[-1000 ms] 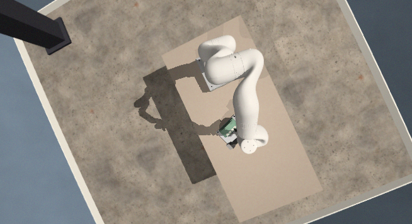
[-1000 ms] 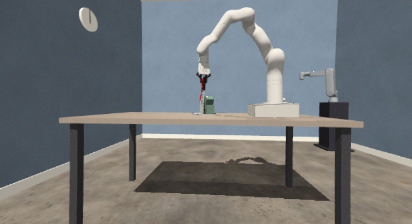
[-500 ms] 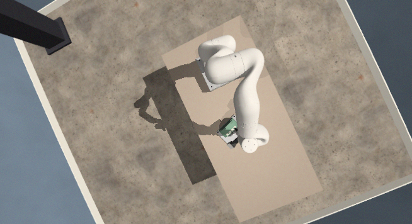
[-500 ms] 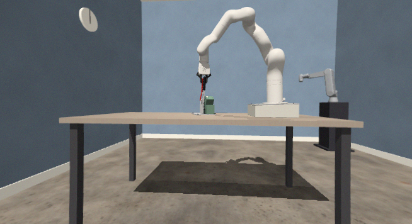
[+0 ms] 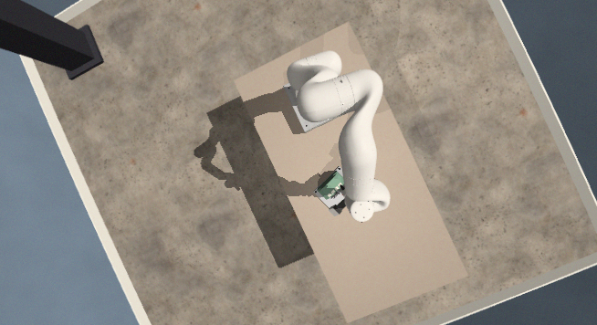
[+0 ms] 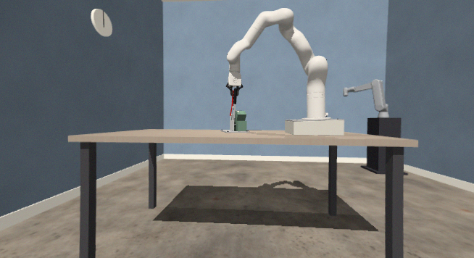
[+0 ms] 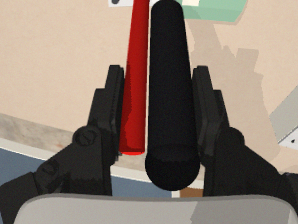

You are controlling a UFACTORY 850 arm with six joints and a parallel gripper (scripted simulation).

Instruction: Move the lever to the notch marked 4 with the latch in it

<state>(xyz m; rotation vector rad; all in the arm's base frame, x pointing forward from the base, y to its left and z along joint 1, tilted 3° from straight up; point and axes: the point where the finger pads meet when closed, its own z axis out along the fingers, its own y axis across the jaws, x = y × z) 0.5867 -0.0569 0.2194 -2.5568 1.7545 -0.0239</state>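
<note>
Now: the red bar 20 mm ahead of my hand, 10 mm to the right of it and 110 mm below it.
</note>
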